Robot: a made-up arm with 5 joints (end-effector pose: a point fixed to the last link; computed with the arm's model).
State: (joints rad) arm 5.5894 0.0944 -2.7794 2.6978 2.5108
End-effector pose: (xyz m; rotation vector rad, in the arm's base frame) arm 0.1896 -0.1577 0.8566 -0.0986 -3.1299 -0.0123
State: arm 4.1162 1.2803 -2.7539 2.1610 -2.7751
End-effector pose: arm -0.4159 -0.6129 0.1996 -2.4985 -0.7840 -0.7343
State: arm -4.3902 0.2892 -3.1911 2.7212 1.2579
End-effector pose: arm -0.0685 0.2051 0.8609 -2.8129 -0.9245 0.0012
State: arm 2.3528 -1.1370 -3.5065 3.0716 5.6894
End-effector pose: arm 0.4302 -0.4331 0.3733 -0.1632 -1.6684 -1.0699
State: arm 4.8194 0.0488 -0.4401 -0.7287 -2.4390
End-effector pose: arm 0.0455 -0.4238 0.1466 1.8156 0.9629 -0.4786
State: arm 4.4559 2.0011 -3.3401 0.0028 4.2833
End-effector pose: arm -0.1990 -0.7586 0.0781 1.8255 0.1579 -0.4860
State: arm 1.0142 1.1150 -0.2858 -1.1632 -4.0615
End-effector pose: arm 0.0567 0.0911 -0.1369 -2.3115 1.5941 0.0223
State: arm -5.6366 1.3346 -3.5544 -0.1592 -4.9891
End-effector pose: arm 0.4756 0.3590 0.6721 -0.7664 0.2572 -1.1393
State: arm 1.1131 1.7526 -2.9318 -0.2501 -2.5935
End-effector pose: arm 0.3570 0.7248 0.0784 -0.5225 1.8000 1.2007
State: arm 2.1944 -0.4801 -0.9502 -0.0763 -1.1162
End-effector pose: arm -0.2621 0.3643 0.5851 0.1594 -1.8817 -1.5197
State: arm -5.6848 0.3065 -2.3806 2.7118 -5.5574
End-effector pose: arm 0.3975 0.2710 0.6725 2.6595 -0.1696 -0.6938
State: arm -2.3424 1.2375 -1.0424 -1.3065 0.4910
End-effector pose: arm -0.2789 -0.2867 -0.1794 0.3266 -2.1026 0.7945
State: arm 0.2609 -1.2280 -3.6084 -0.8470 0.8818
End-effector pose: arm -0.6521 -0.1741 0.1062 2.5994 -0.8339 -0.7101
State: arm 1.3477 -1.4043 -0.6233 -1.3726 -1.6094
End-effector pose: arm -0.0003 -0.0015 0.6571 -0.0345 -0.3732 2.8576
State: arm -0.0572 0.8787 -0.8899 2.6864 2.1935
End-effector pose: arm 0.2719 -0.0156 -0.0458 0.2095 -0.4389 -0.9864
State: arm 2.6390 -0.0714 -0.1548 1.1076 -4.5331
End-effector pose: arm -0.1829 0.1005 -0.0029 2.1190 1.0091 0.6466
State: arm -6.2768 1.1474 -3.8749 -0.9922 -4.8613
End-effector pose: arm 0.2786 0.0018 0.7583 0.4964 -0.4248 -1.6602
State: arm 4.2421 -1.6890 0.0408 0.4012 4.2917
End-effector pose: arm -0.1060 -0.2085 0.3975 1.9401 -0.0481 -0.6014
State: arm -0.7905 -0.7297 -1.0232 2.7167 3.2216
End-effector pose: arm 0.1659 -0.1676 0.5464 -0.9303 -2.0006 -0.4014
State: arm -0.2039 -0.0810 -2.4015 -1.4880 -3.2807
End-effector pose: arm 0.1214 -0.0251 0.9226 -0.0270 -0.8324 -0.3231
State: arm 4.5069 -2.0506 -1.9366 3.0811 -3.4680
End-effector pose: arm 0.1184 0.5679 0.3444 1.6513 1.8641 -1.0524
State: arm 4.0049 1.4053 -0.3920 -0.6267 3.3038
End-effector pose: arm 0.0013 0.0015 -0.2091 -2.7338 -0.9996 -0.4965
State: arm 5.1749 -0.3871 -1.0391 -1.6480 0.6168
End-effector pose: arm 0.1509 -0.3026 0.6161 0.0599 -0.0699 2.6488
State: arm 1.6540 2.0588 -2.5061 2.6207 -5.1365
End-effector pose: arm -0.0343 0.4115 -0.3344 0.9415 0.2441 -0.3137
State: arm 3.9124 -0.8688 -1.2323 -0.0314 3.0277
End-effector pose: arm -0.1286 -0.1249 0.8424 1.1700 0.5542 -2.2190
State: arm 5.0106 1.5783 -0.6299 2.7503 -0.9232
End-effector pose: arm -0.0069 0.0225 -0.0862 0.5692 -0.1005 0.9205
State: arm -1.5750 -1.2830 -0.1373 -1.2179 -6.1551
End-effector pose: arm -0.0007 -0.1754 0.4750 0.3741 -0.4272 1.6550
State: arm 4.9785 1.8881 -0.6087 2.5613 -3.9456
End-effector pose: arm -0.0353 0.1296 -0.0546 0.2085 0.8153 -2.0075
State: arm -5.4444 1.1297 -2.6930 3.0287 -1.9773
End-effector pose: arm 0.4391 0.4887 0.3134 -0.3104 -1.8905 1.4520
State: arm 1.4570 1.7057 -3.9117 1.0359 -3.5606
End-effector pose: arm 0.0763 0.6676 0.4877 -1.6405 1.2031 0.6684
